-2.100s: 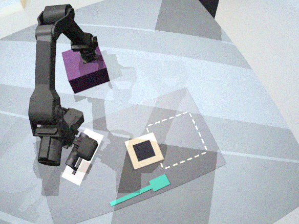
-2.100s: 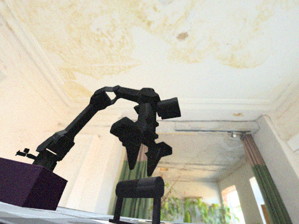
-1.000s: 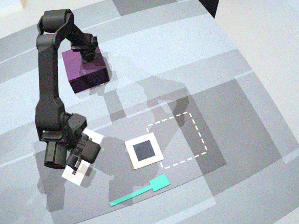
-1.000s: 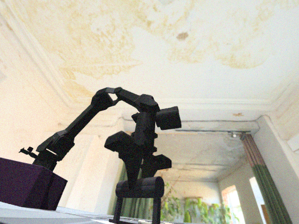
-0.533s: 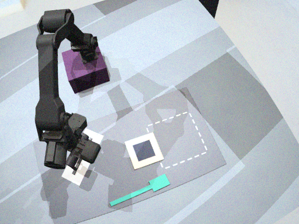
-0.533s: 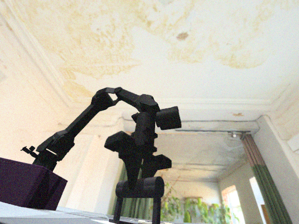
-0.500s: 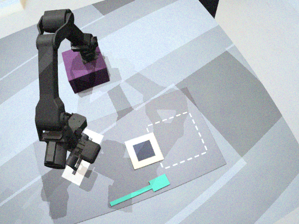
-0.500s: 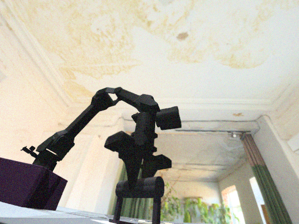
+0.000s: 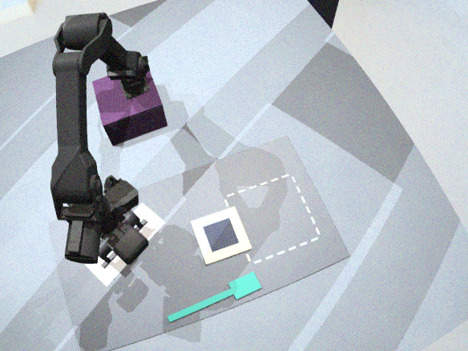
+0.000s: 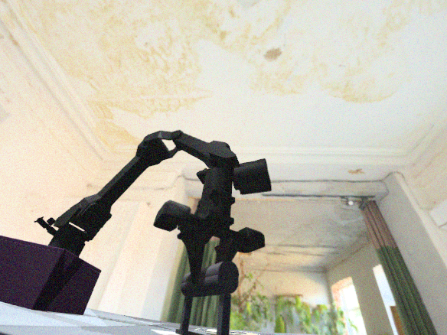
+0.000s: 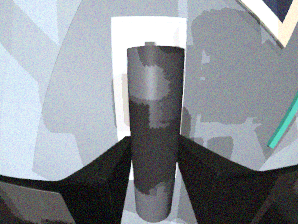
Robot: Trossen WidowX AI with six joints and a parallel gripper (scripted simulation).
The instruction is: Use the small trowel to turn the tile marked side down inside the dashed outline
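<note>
Right now the grey mat is 60 mm ahead of my gripper tip, 140 mm to the left of it and 80 mm below it. From my gripper tip the other things lie so: tile 70 mm ahead, 210 mm to the left, 60 mm below; then teal trowel 200 mm ahead, 150 mm to the left, 60 mm below.
</note>
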